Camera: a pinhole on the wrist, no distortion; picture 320 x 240 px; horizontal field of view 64.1 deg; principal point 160.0 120.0 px. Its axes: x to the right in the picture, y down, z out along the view. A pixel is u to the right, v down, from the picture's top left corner.
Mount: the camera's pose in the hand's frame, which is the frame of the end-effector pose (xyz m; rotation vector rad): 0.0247 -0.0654 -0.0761 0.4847 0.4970 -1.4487
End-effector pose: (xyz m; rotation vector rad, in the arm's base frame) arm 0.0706 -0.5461 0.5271 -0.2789 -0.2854 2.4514
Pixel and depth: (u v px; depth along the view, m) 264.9 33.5 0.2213
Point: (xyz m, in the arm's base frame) 0.2465 -0.3665 0.6521
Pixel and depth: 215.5 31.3 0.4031
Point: 0.3161 -0.3405 0.8303
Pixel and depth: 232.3 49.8 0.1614
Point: 0.1893 -0.4038 0.6084
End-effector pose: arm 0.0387 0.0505 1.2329 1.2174 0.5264 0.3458
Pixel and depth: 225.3 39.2 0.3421
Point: 0.0542 -0.2109 0.9564
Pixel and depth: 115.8 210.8 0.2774
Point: 0.2386 -0.0819 1.0772
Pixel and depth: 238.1 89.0 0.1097
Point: 0.0440 0.0150 1.0780
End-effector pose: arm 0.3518 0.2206 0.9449 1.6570 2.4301 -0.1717
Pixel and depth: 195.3 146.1 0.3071
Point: 0.0827 0.1490 0.7828
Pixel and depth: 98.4 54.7 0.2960
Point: 0.2133 0.0676 0.7542
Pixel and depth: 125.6 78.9 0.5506
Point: 0.0966 -0.0348 0.5520
